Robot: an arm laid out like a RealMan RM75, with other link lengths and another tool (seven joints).
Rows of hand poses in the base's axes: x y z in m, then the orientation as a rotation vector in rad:
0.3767 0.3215 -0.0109 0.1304 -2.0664 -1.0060
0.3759 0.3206 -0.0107 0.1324 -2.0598 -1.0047
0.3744 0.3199 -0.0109 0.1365 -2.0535 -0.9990
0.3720 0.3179 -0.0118 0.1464 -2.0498 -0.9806
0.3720 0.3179 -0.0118 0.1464 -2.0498 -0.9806
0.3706 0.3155 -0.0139 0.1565 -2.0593 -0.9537
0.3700 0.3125 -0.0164 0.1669 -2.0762 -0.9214
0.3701 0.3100 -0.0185 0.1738 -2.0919 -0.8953
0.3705 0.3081 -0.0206 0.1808 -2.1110 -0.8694
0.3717 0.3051 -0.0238 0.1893 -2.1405 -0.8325
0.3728 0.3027 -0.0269 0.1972 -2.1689 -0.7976
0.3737 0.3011 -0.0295 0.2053 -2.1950 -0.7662
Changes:
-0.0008 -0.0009 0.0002 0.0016 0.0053 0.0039
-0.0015 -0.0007 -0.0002 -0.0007 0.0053 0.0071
-0.0024 -0.0020 -0.0009 -0.0080 0.0037 0.0158
0.0000 0.0000 0.0000 0.0000 0.0000 0.0000
-0.0014 -0.0024 -0.0021 -0.0172 -0.0063 0.0158
-0.0006 -0.0030 -0.0025 -0.0227 -0.0121 0.0160
0.0001 -0.0025 -0.0021 -0.0193 -0.0114 0.0112
0.0004 -0.0019 -0.0021 -0.0199 -0.0147 0.0100
0.0012 -0.0030 -0.0032 -0.0291 -0.0230 0.0124
0.0011 -0.0024 -0.0031 -0.0275 -0.0226 0.0112
0.0009 -0.0016 -0.0026 -0.0243 -0.0215 0.0103

